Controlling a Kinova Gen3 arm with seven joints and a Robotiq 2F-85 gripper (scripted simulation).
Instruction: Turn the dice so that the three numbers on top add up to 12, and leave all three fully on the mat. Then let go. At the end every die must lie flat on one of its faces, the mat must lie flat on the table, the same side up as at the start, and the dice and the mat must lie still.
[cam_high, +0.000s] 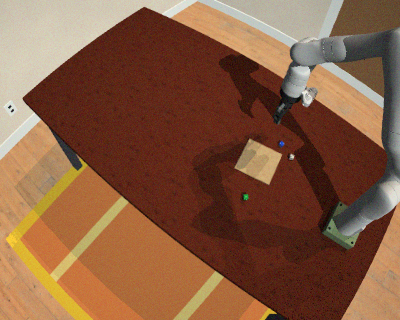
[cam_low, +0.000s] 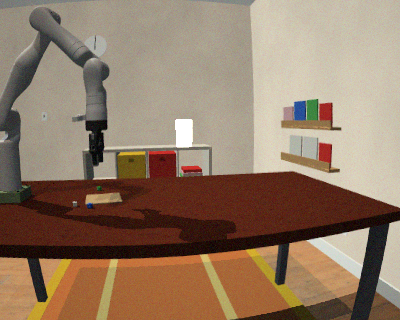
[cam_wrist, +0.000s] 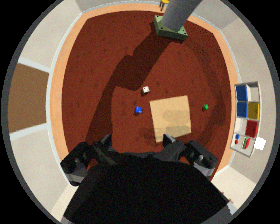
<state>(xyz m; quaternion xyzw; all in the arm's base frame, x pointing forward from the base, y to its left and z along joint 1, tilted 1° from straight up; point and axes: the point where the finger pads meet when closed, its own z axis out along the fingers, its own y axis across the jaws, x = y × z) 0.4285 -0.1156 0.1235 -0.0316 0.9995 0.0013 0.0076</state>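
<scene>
Now: hand 4 cm past the blue die, 1 cm to the right of it and 15 cm above it. Also, from my hand: white die (11 cm behind, 2 cm to the left, 15 cm below); then green die (7 cm behind, 27 cm to the left, 15 cm below); then tan mat (2 cm behind, 12 cm to the left, 16 cm below).
</scene>
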